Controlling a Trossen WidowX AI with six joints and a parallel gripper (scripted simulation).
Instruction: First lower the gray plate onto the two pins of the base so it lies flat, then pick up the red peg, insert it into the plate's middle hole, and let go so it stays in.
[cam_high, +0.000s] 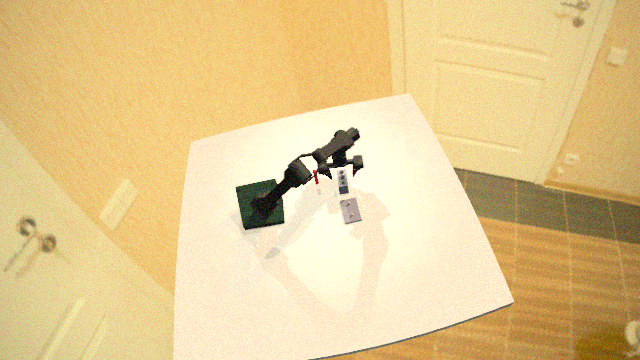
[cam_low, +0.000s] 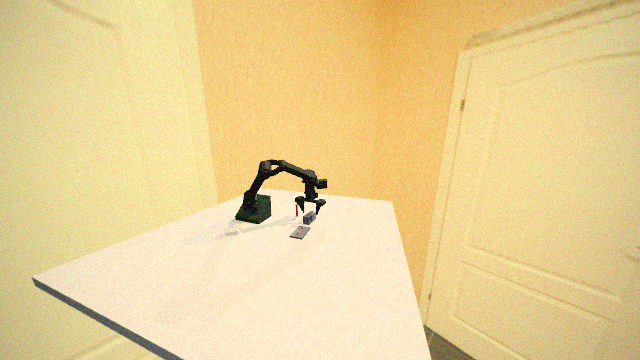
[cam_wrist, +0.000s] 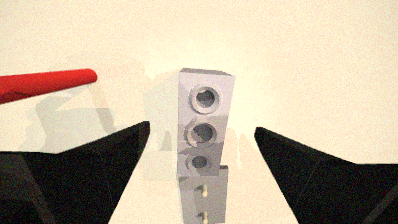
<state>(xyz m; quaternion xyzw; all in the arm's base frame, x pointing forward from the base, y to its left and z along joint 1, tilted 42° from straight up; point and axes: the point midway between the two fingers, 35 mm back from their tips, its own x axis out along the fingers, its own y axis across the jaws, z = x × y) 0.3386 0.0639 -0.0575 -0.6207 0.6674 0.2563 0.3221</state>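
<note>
My gripper tip is 10 mm above the gray plate. Also, from my gripper tip: red peg 110 mm behind, 40 mm to the left, 10 mm below.
</note>
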